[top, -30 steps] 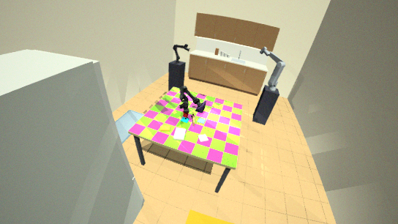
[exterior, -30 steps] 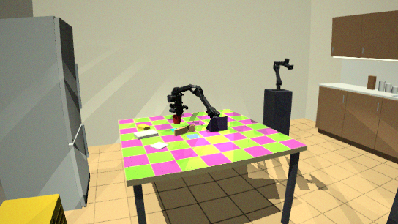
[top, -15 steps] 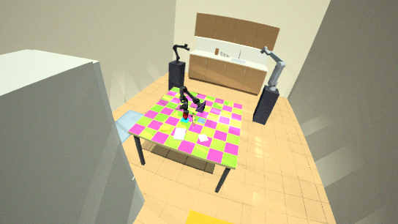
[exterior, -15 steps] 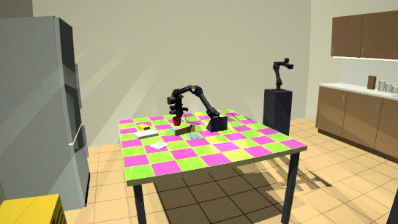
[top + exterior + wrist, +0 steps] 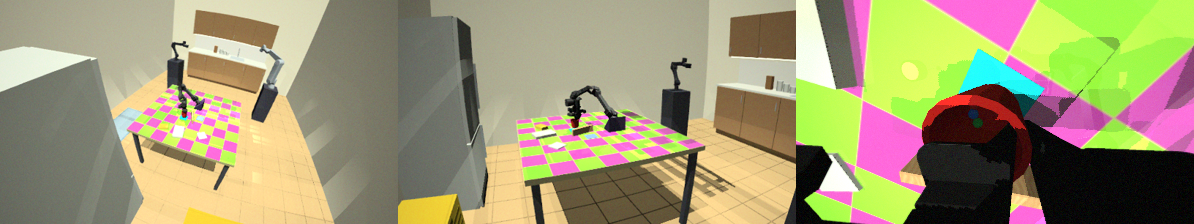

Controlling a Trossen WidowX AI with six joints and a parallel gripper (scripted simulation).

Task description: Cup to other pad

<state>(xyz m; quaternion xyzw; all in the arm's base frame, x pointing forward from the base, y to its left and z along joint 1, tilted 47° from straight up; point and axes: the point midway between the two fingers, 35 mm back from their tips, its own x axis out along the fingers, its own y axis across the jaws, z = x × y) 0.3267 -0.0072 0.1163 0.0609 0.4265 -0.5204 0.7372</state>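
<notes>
Now: the cyan pad 7 cm below my gripper tip, 2 cm to the left of it and 2 cm ahead of it. The rest, counted from my gripper tip: light blue pad: 22 cm to the left, 7 cm below, 7 cm behind; then wooden block: 12 cm to the left, 5 cm below, 2 cm behind; then red cup: 3 cm ahead, 2 cm to the left.
</notes>
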